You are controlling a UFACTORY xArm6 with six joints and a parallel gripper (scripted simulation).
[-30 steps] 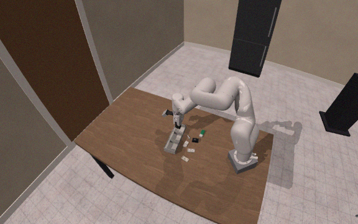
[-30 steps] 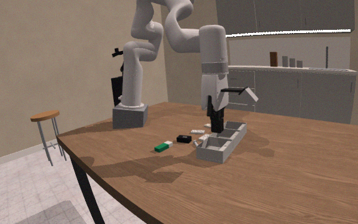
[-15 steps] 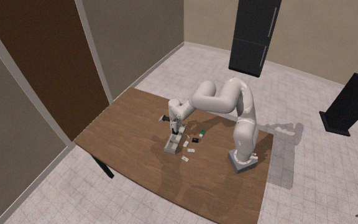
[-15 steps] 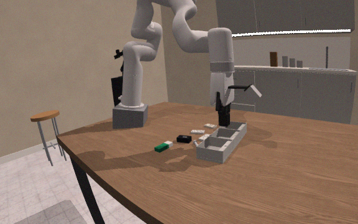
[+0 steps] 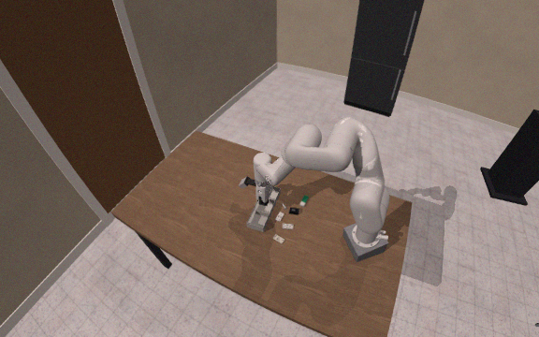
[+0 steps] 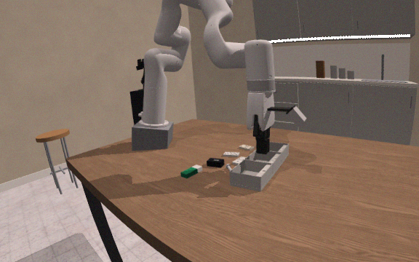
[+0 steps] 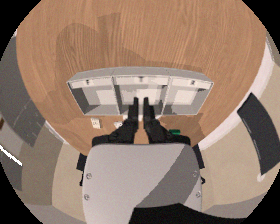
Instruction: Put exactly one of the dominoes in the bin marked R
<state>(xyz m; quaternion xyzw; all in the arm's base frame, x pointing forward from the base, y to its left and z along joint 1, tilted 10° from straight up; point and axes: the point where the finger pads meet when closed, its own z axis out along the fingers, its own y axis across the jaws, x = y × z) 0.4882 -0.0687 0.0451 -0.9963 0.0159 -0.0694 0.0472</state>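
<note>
Right now my hand is 5 cm above the grey bin tray. The rest, counted from my hand: small bolt (9 cm behind, 6 cm below, 4 cm to the right); then black block (15 cm behind, 6 cm below, 3 cm to the right); then green-and-white block (17 cm behind, 10 cm to the right, 6 cm below).
</note>
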